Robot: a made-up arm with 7 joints. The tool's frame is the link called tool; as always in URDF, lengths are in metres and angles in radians. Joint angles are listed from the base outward.
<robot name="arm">
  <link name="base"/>
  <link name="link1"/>
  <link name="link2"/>
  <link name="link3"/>
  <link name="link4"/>
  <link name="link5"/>
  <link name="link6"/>
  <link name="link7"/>
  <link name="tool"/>
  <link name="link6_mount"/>
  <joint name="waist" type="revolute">
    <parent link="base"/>
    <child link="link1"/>
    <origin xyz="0 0 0.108" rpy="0 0 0"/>
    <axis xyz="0 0 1"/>
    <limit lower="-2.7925" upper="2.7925"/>
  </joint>
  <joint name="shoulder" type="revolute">
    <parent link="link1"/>
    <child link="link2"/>
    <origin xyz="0 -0.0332 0.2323" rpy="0 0 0"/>
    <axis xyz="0 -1 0"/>
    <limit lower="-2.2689" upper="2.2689"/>
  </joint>
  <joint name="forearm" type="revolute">
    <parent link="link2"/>
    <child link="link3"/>
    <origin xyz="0 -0.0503 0.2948" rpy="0 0 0"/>
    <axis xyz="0 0 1"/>
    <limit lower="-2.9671" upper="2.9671"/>
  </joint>
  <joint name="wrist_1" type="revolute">
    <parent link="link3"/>
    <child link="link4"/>
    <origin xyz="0.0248 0.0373 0.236" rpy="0 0 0"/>
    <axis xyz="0 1 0"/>
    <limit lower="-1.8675" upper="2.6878"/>
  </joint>
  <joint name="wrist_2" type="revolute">
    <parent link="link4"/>
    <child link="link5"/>
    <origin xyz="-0.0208 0.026 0.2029" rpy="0 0 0"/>
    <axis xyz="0 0 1"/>
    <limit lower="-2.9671" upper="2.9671"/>
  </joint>
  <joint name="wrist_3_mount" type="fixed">
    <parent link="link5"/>
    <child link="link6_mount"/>
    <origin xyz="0 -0.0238 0.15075" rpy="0 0 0"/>
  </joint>
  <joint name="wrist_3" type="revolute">
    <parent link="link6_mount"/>
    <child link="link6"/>
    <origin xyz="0 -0.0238 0.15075" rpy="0 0 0"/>
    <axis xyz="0 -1 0"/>
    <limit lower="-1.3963" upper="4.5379"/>
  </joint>
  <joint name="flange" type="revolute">
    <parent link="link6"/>
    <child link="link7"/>
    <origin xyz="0.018 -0.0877 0.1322" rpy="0 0 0"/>
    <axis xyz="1 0 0"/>
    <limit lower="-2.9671" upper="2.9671"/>
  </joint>
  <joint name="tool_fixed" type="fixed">
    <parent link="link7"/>
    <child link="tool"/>
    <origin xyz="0 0 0" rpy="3.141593 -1.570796 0"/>
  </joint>
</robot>
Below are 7 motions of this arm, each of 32 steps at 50 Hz.
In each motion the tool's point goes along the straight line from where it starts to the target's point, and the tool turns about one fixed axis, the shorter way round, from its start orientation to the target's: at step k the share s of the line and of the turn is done. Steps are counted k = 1, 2, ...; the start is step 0. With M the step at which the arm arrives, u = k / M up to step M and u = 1 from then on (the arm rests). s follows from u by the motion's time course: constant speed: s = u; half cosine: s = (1 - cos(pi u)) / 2; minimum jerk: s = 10 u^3 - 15 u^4 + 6 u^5.
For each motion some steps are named. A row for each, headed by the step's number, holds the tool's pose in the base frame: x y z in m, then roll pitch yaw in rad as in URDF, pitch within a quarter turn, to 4 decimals.
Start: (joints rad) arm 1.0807 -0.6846 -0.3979 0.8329 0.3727 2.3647 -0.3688
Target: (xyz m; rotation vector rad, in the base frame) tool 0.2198 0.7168 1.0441 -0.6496 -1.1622 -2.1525
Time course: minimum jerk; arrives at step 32
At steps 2, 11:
2: 0.5959 0.5042 0.8676 0.1460 -0.6829 -2.7177
11: 0.5117 0.5518 0.9071 0.3008 -0.6938 -2.7258

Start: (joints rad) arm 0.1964 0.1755 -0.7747 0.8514 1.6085 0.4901 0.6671
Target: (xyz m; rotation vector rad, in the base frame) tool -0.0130 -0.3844 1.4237 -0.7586 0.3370 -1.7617
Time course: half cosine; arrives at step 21
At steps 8, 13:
8: 0.2391 -0.4006 1.3118 -0.9666 -0.1763 -1.1728
13: 0.1042 -0.3919 1.3717 -0.8120 -0.2784 -1.4679

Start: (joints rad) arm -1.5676 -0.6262 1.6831 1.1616 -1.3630 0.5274 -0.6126
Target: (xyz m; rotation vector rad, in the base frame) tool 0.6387 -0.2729 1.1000 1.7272 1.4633 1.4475
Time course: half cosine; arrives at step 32
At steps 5, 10, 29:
5: 0.4522 -0.4177 1.1746 2.0286 -0.2462 0.7119
10: 0.4845 -0.3926 1.1617 2.0318 -0.2813 0.8775
29: 0.6344 -0.2762 1.1017 1.9670 -0.4283 1.6731

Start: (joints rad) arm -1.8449 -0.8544 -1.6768 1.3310 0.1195 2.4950 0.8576
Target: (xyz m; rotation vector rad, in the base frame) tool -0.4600 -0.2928 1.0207 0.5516 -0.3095 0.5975
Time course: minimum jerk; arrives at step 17
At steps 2, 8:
2: -0.5784 -0.3186 0.9104 0.3541 -0.7206 0.2221
8: -0.5266 -0.3073 0.9586 0.3886 -0.5952 0.3524

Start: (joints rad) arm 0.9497 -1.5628 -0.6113 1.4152 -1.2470 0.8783 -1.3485
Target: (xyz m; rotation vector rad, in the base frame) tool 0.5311 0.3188 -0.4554 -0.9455 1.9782 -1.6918
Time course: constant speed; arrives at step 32
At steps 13, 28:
13: 0.6563 0.4014 -0.3034 -1.8588 0.2552 -2.4075
28: 0.5575 0.3362 -0.4234 -1.7994 -0.0594 -2.3720

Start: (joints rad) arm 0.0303 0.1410 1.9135 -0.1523 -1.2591 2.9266 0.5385
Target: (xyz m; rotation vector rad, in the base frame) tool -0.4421 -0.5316 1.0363 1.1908 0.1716 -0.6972
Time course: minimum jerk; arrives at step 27
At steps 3, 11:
3: -0.1151 -0.2949 1.2107 1.4474 1.0800 -0.9692
11: -0.2205 -0.3712 1.1545 1.3660 0.8791 -0.8074

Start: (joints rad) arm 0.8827 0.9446 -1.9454 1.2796 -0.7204 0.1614 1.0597
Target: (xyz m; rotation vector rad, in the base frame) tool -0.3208 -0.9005 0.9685 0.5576 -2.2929 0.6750
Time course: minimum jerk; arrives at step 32
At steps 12, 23, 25, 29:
12: -0.1097 -0.9949 0.7129 -3.0040 -0.1568 -2.3493
23: -0.2803 -0.9186 0.9194 -2.7901 -0.6732 -2.7204
25: -0.2994 -0.9101 0.9426 -2.7454 -0.7251 -2.7801
29: -0.3187 -0.9014 0.9660 -2.6940 -0.7750 -2.8461

